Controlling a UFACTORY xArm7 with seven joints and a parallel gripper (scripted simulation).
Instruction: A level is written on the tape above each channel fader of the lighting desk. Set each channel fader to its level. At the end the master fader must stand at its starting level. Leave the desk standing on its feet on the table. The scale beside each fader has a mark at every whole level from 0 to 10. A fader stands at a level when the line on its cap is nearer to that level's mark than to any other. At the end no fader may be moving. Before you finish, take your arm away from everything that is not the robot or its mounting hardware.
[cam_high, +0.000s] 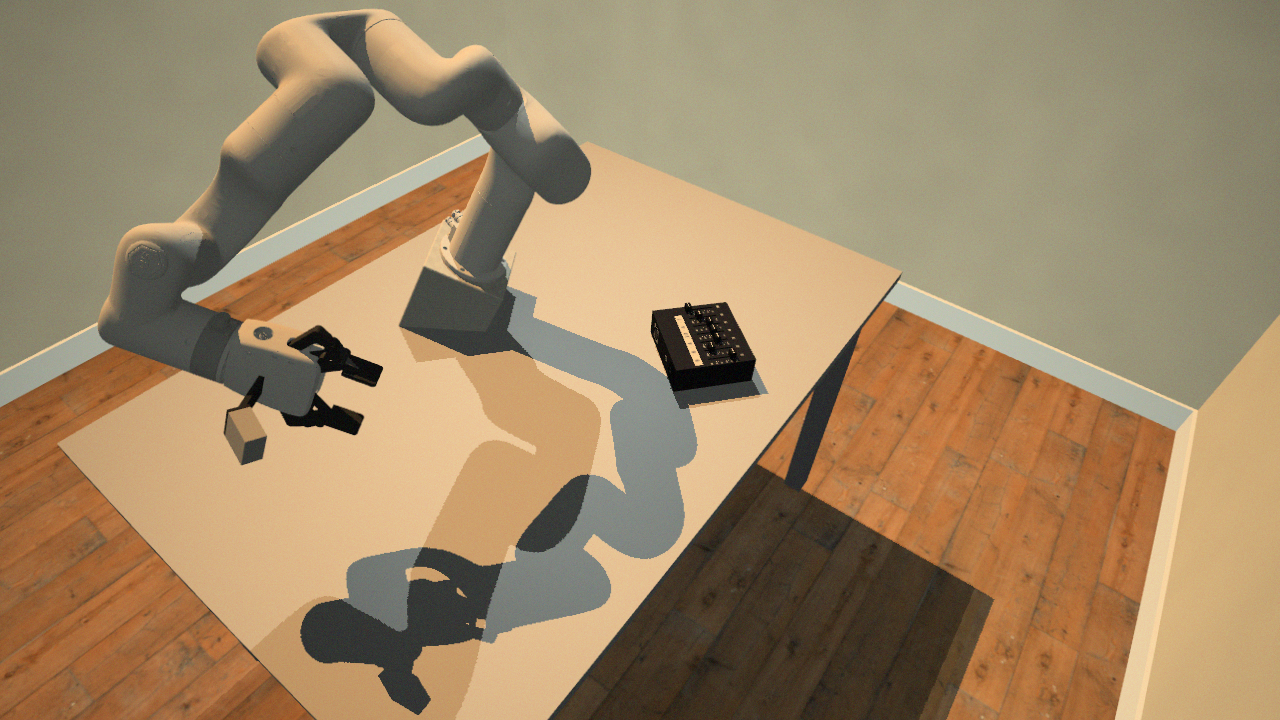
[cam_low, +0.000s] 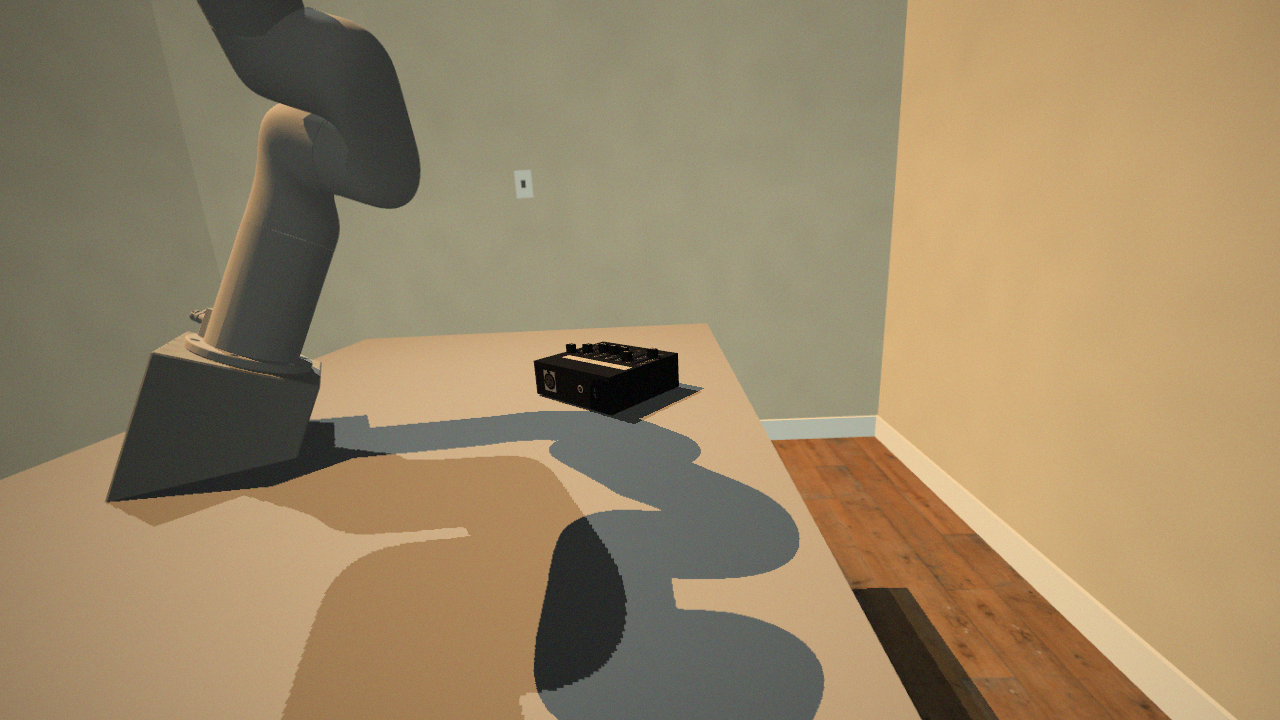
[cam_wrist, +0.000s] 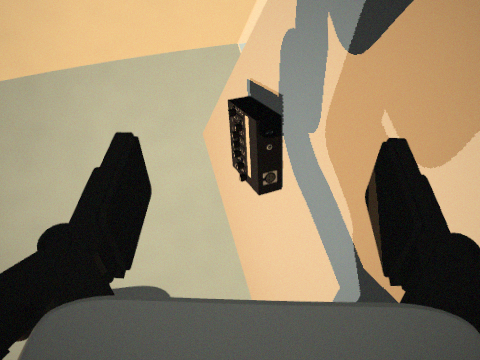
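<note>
Right now the channel 4 fader cap is 610 mm to the left of my hand, 190 mm below it and 50 mm ahead of it. Also, from my hand: channel 2 fader cap (570 mm to the left, 190 mm below, 80 mm ahead); then channel 1 fader cap (590 mm to the left, 190 mm below, 120 mm ahead); then channel 3 fader cap (600 mm to the left, 190 mm below, 70 mm ahead).
</note>
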